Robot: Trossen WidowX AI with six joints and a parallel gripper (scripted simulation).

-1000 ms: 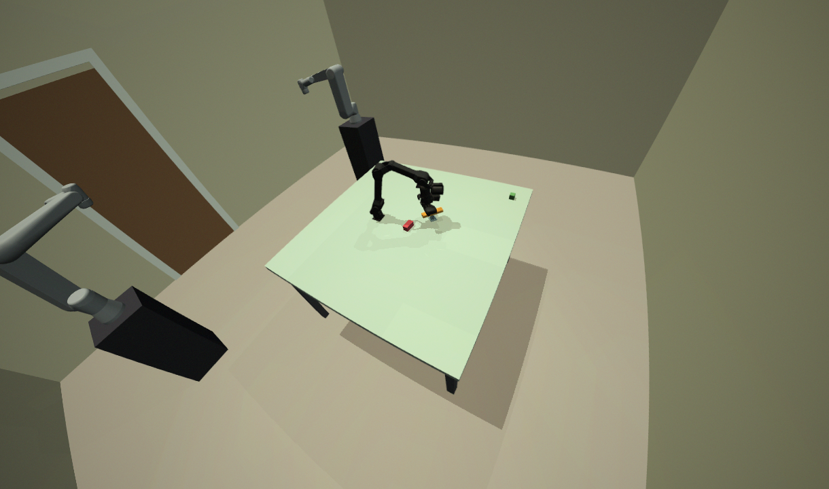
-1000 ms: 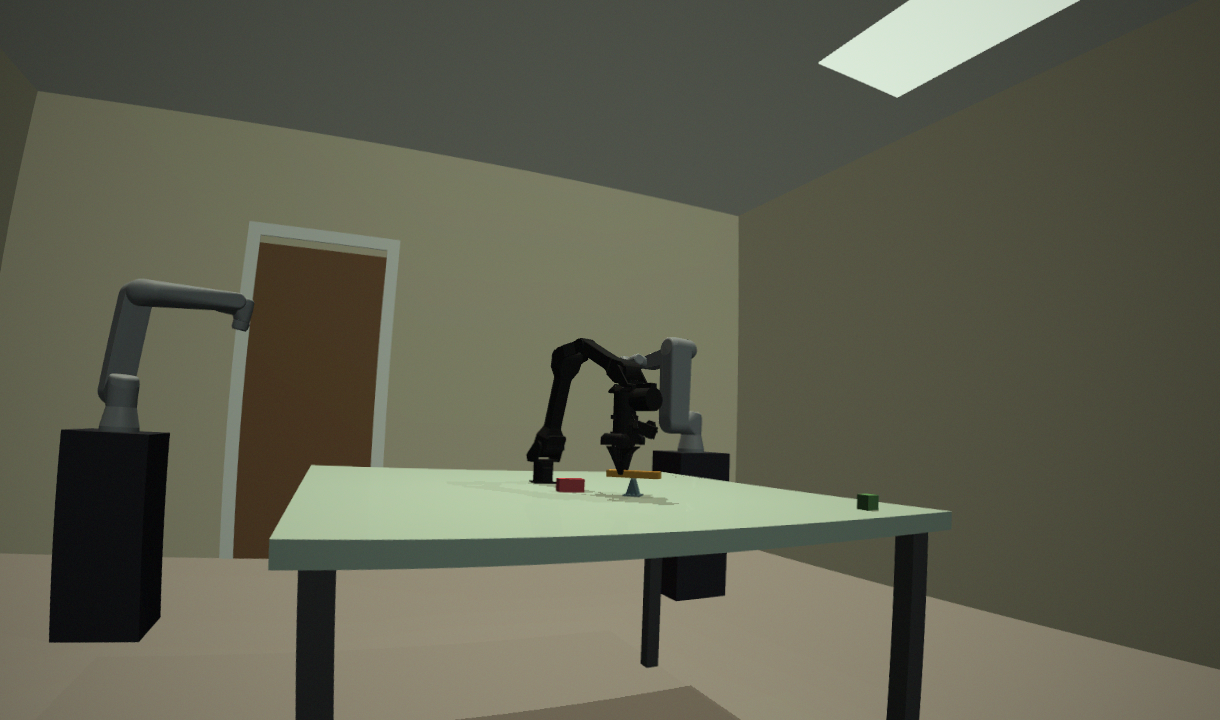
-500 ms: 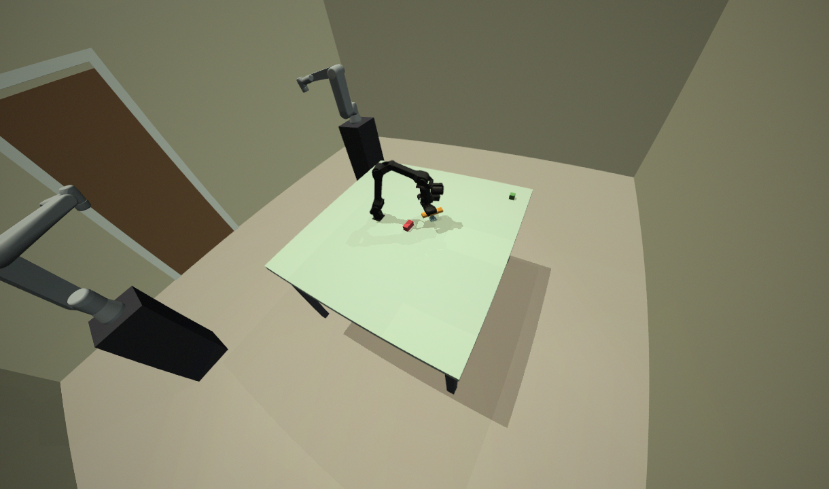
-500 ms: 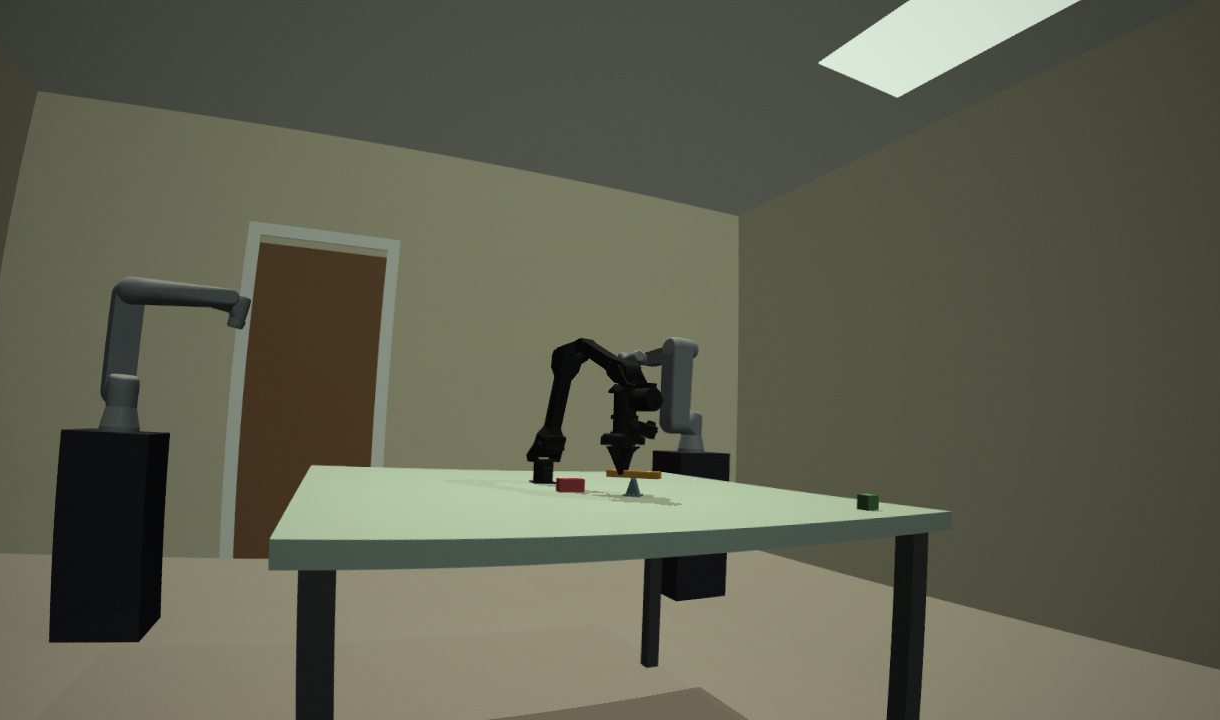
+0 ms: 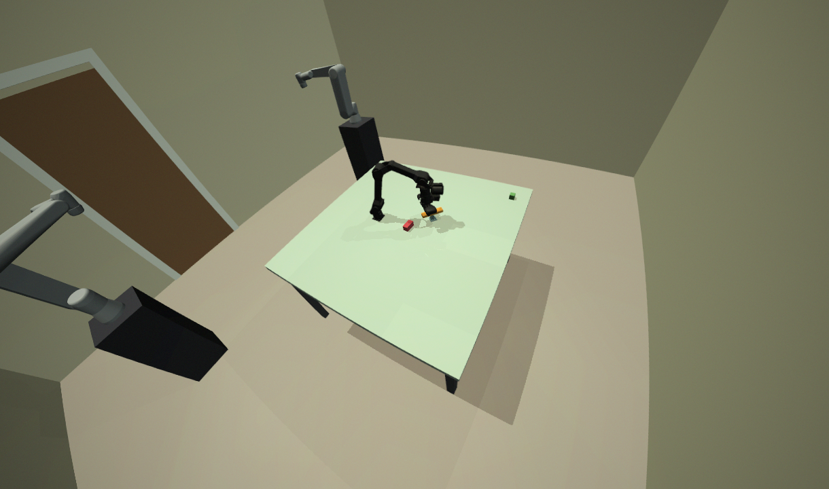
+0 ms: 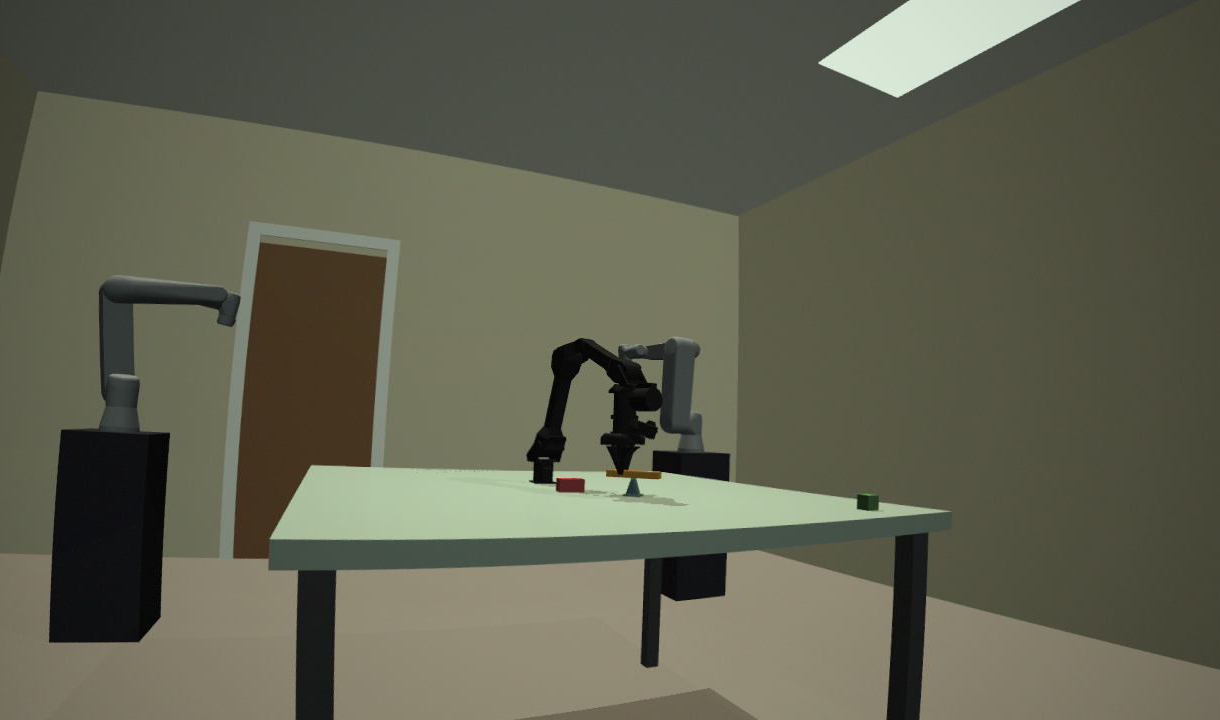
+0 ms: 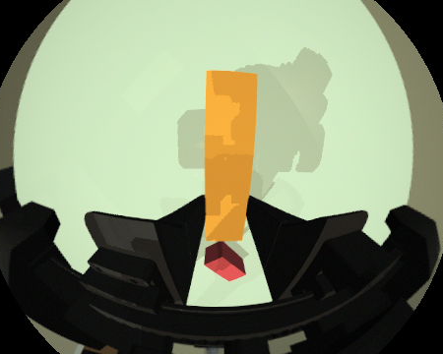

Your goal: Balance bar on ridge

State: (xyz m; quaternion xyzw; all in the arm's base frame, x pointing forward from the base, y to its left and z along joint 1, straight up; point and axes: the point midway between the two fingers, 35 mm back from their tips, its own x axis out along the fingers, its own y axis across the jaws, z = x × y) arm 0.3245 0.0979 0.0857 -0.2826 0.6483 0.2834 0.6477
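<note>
Right now the orange bar is 2 cm to the left of my gripper tip and 2 cm ahead of it. Round my gripper tip: red block 10 cm to the right, 8 cm behind, 3 cm below; green cube 42 cm ahead, 40 cm to the left, 3 cm below.
</note>
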